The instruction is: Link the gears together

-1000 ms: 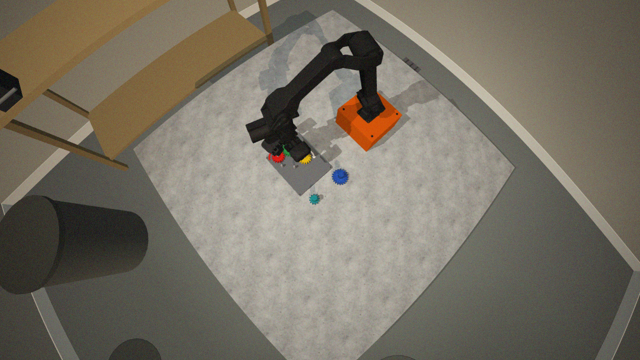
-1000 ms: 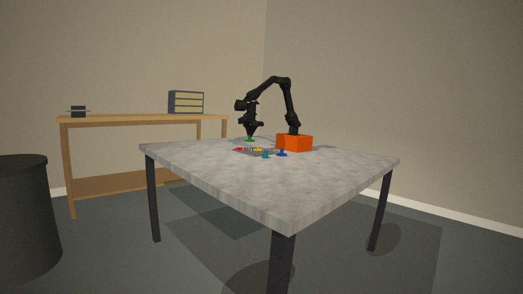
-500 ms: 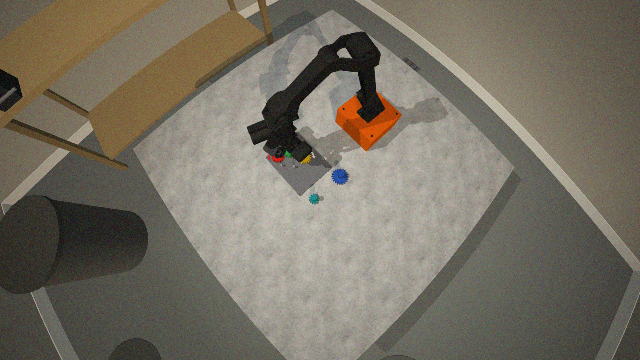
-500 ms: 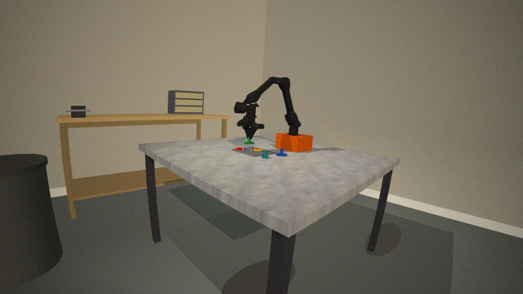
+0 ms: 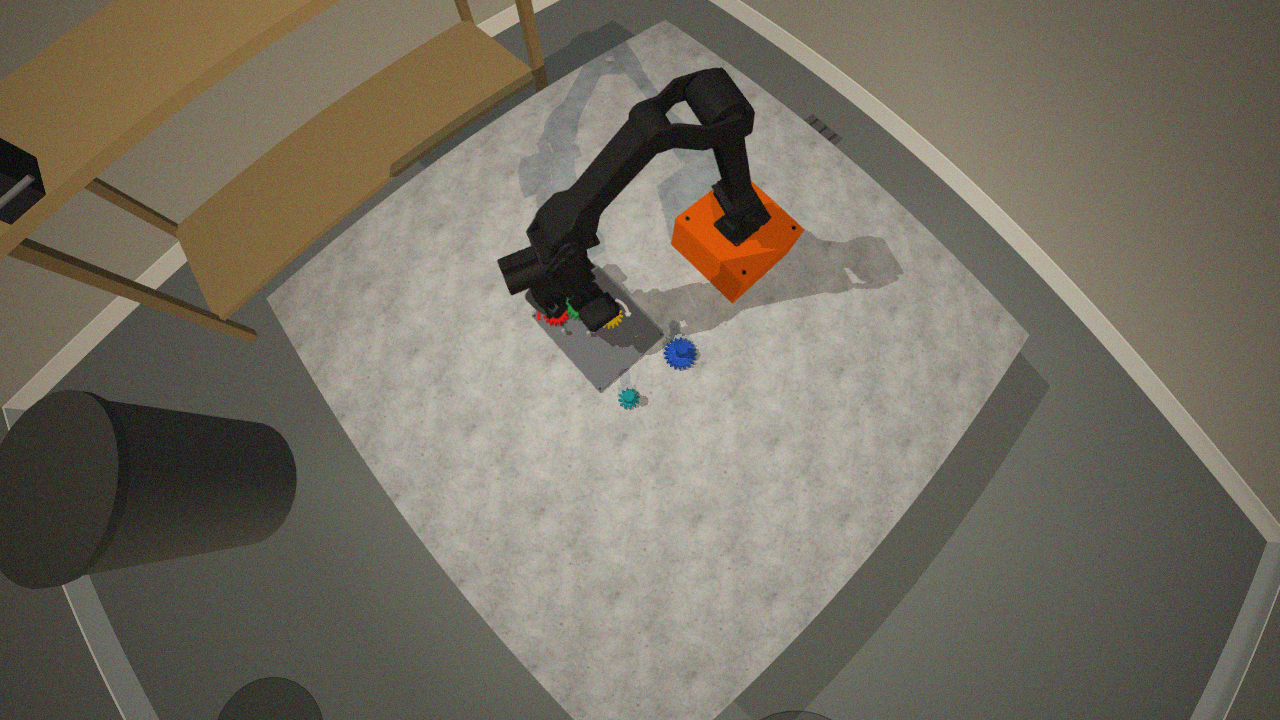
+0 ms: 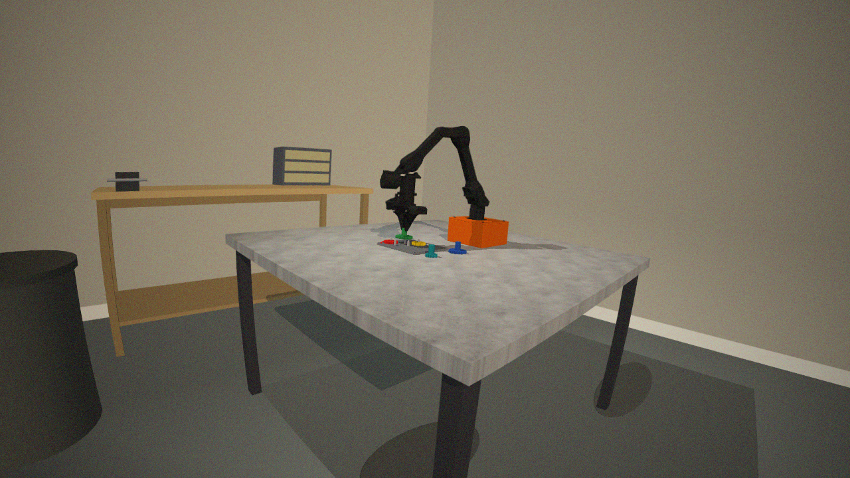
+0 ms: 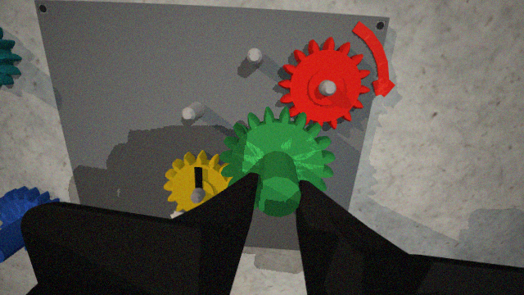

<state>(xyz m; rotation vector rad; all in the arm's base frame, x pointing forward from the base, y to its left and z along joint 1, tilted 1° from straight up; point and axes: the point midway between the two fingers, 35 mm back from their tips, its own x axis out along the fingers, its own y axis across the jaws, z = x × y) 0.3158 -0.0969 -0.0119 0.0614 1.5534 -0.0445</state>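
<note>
Right now my gripper tip is 40 mm short of the red gear, 40 mm above it and 20 mm to the left of it. Also, from my gripper tip: teal gear 200 mm to the left, 50 mm ahead, 40 mm below; then green gear 10 mm below; then yellow gear 50 mm to the left, 40 mm below, 30 mm behind.
</note>
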